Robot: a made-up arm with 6 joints.
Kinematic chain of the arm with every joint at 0, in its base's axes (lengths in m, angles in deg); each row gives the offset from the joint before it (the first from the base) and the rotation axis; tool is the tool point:
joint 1: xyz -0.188 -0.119 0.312 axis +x
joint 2: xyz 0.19 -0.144 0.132 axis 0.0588 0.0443 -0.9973
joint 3: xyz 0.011 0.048 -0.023 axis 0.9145 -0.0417 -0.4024
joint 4: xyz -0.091 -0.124 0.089 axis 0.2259 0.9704 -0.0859
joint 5: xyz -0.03 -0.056 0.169 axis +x
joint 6: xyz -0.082 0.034 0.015 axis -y
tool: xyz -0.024 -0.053 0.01
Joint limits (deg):
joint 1: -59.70..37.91
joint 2: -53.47..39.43
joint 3: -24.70..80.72
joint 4: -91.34..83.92
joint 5: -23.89..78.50
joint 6: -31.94..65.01
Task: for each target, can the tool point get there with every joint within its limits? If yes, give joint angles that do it. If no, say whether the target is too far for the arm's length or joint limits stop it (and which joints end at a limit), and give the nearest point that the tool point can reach.
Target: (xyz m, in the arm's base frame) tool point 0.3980 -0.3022 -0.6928
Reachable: no: too far | nearest point 0.1131 -0.3697 0.0137 | short by 0.765 m
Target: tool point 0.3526 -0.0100 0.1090
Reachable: no: joint limits stop it (at a limit: joint 1, joint 2, joint 3, joint 4, joint 5, joint 6) | nearest point 0.1367 -0.3693 0.0368 | short by 0.425 m
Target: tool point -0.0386 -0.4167 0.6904
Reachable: yes | joints -19.94 -5.28 25.51 69.01 67.99 53.70
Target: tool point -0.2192 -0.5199 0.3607
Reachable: yes | joints 18.19 -18.96 0.29 -61.79 70.23 56.14
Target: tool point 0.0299 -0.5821 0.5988
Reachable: yes | joints 13.88 -37.12 10.55 34.20 0.19 2.77
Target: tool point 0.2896 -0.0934 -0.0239
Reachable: no: joint limits stop it (at a limit: joint 1, joint 2, joint 3, joint 4, joint 6) | nearest point 0.1342 -0.3685 0.0320 | short by 0.321 m
